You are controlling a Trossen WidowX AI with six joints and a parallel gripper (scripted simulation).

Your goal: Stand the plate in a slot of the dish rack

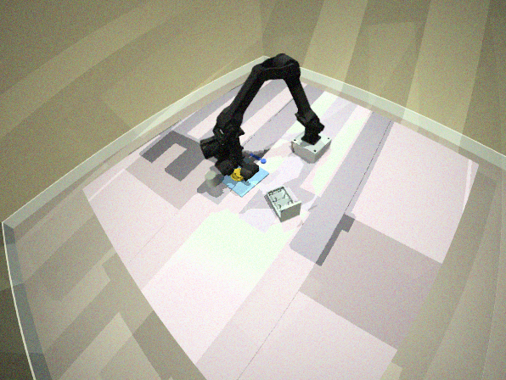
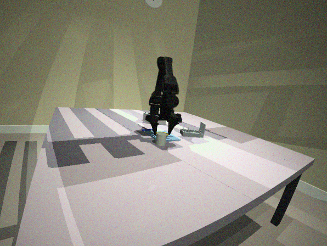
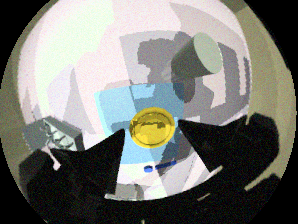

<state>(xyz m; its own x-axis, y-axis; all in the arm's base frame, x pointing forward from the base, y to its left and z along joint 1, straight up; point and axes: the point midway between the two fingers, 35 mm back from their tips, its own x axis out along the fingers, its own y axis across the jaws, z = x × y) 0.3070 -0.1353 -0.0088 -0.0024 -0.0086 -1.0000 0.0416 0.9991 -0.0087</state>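
Right now the blue mat is 20 mm behind my gripper tip, 10 mm to the left of it and 10 mm below it. The rest, counted from my gripper tip: blue spoon 120 mm behind, 10 mm below; yellow plate right at my gripper tip; white cup 80 mm ahead, 70 mm to the right, 10 mm above.
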